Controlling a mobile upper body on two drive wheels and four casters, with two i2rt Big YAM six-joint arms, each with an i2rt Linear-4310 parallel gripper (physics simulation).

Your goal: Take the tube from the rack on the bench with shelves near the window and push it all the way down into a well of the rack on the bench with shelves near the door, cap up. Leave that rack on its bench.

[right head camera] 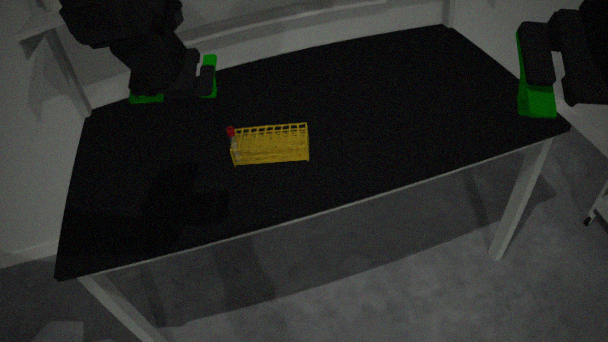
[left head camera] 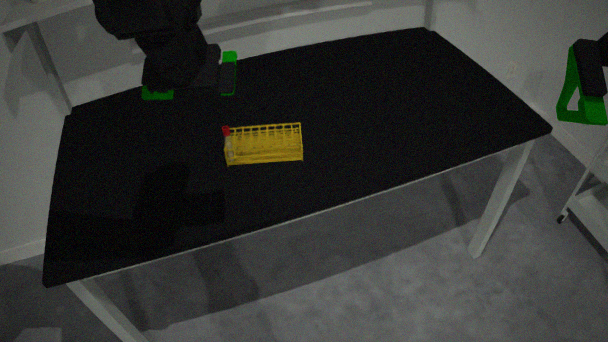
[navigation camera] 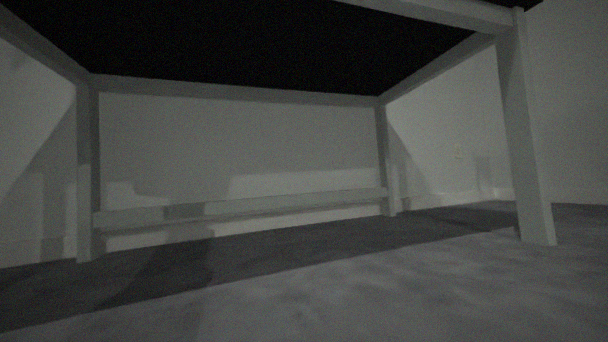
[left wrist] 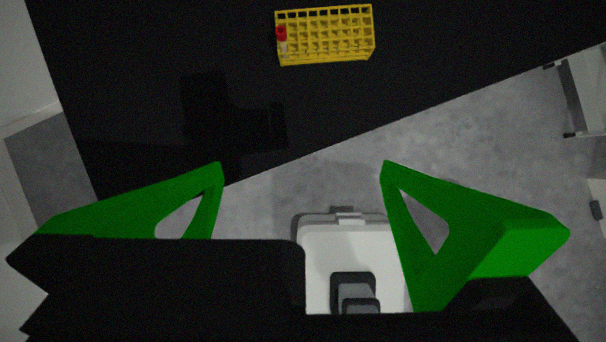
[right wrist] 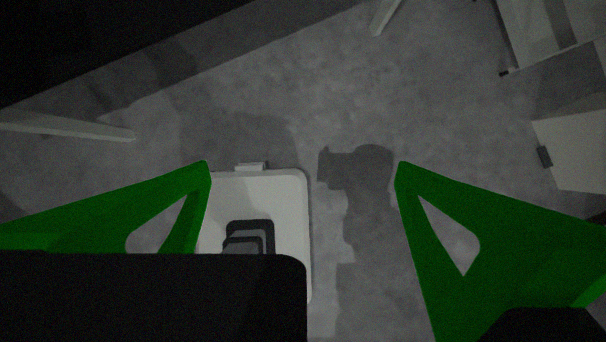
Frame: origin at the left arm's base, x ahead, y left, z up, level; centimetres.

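Seen in the pictures: left gripper, between the fingertips: (right head camera: 188,95) (left head camera: 200,93) (left wrist: 301,169); right gripper, between the fingertips: (right head camera: 568,109) (left head camera: 598,116) (right wrist: 302,171).
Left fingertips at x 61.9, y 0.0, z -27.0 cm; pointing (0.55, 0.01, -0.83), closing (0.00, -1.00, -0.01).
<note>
Pixels of each thing's top centre, then the offset from my left fingertips to it. Level surfaces: height alone.
- tube with a red cap, centre of its top: (left wrist: 280,30) (left head camera: 225,127) (right head camera: 229,128) dx +23.4, dy +3.9, dz -25.9 cm
- yellow rack, centre of its top: (left wrist: 324,28) (left head camera: 263,135) (right head camera: 268,136) dx +27.3, dy -4.4, dz -32.1 cm
- black bench, height of its surface: dz -37.8 cm
A tube with a red cap (left head camera: 226,131) (right head camera: 230,131) (left wrist: 281,33) stands cap up in the left end of a yellow rack (left head camera: 265,159) (right head camera: 270,160) (left wrist: 372,30). The rack stands on the black bench (left head camera: 375,100) (right head camera: 390,100) (left wrist: 150,50). Whether this bench is the one near the window or the door does not show. My left gripper (left head camera: 193,94) (right head camera: 179,95) (left wrist: 301,169) is open and empty, up and to the left of the rack in the head views. My right gripper (left head camera: 585,117) (right head camera: 537,102) (right wrist: 302,171) is open and empty, far to the right of the rack.
A pale leg (left head camera: 502,200) (right head camera: 522,200) (navigation camera: 525,150) supports the bench's right front corner. A wheeled cart (left head camera: 590,205) stands at the right. My white base shows in the left wrist view (left wrist: 320,250) and right wrist view (right wrist: 290,200). A low crossbar (navigation camera: 300,197) runs behind under the bench.
</note>
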